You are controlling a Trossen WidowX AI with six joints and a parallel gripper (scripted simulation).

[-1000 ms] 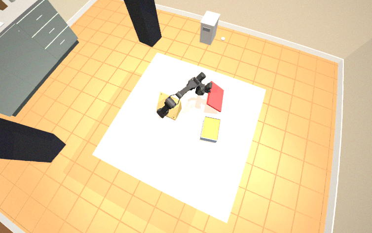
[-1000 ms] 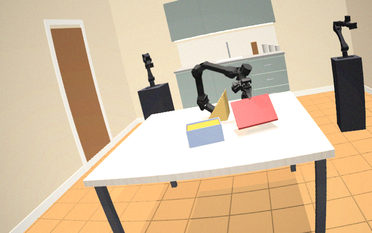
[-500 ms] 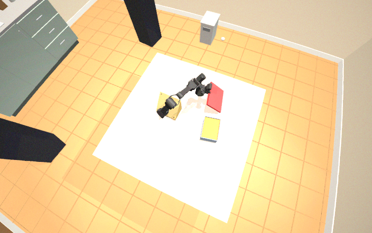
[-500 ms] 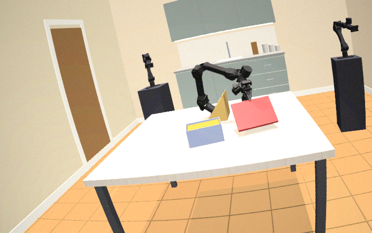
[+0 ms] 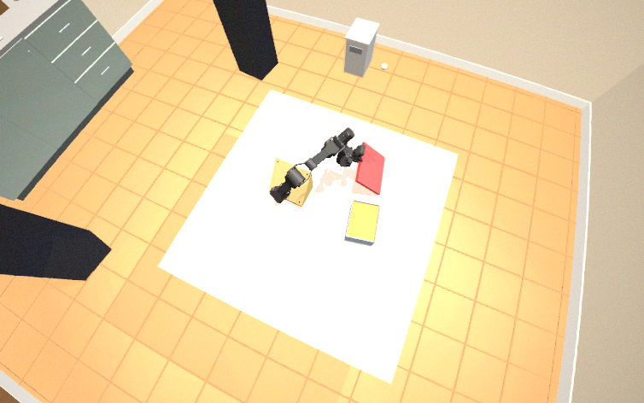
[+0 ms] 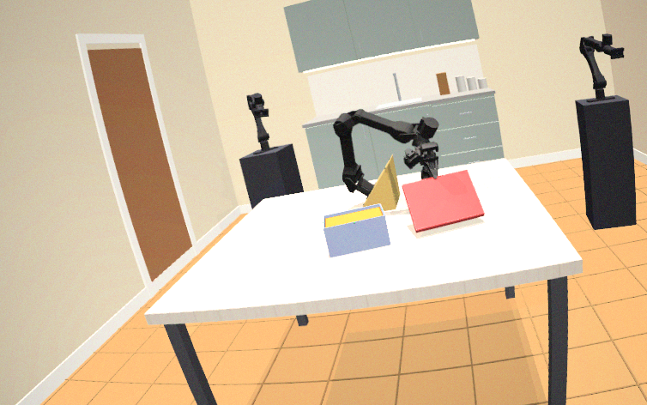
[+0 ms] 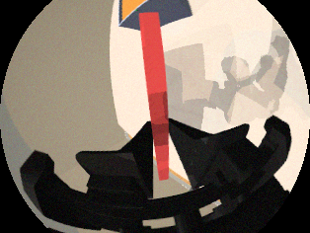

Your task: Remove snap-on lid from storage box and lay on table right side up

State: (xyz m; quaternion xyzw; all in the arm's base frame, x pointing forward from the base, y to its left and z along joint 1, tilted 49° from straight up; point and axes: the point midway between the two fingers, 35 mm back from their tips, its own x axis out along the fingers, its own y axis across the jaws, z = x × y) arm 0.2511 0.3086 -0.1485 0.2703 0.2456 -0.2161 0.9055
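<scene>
Now: gripper tip 6 cm short of the red lid, 5 cm above it and 2 cm to the right of it. The rest, counted from my gripper tip: blue-grey storage box (27 cm to the right, 16 cm ahead, 9 cm below).
</scene>
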